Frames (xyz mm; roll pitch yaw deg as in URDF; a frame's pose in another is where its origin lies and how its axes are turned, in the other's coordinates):
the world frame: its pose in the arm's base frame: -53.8 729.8 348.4 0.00 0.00 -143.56
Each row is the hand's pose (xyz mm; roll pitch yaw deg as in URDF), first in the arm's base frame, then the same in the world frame.
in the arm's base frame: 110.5 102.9 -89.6 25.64 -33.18 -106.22
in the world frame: 240.2 601.9 -438.0 25.64 -33.18 37.34
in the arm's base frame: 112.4 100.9 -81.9 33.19 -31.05 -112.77
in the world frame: 239.8 604.7 -430.3 33.19 -31.05 30.79
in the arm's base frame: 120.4 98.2 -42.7 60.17 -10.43 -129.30
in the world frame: 235.0 611.6 -391.1 60.17 -10.43 14.26
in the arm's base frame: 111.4 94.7 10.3 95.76 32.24 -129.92
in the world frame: 244.3 609.1 -338.1 95.76 32.24 13.64
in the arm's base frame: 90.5 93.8 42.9 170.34 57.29 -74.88
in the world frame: 261.7 597.4 -305.5 170.34 57.29 68.68
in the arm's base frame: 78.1 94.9 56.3 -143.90 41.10 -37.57
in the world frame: 271.0 589.1 -292.1 -143.90 41.10 105.99
